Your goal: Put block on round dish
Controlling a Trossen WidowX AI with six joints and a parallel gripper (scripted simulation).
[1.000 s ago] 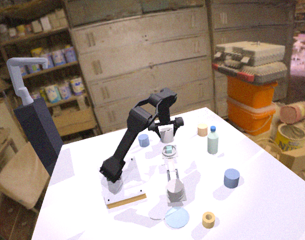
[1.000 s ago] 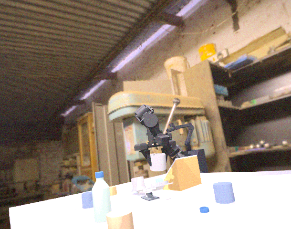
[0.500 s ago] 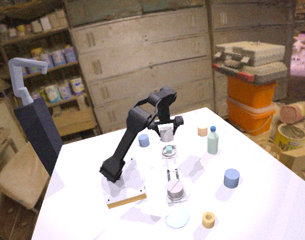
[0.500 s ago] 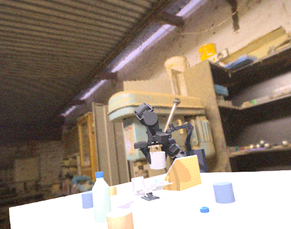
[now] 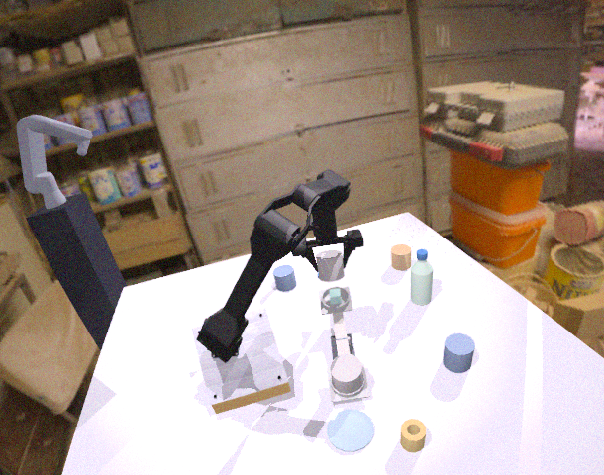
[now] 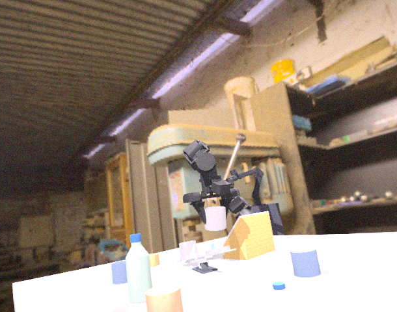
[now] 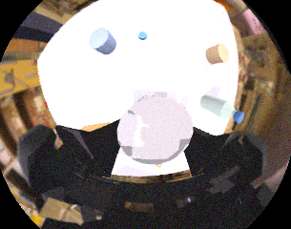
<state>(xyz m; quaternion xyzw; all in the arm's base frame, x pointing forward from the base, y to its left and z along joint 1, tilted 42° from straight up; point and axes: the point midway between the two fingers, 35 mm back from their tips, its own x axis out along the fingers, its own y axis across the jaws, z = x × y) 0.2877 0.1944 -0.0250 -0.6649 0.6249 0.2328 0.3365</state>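
Now: gripper tip 1 cm to the left of the pale green block and 8 cm above it. Round my gripper tip: tan cylinder: 29 cm ahead, 17 cm to the left, 13 cm below; pale green bottle: 26 cm ahead, 1 cm to the right, 6 cm below; blue cap: 1 cm behind, 23 cm to the left, 16 cm below.
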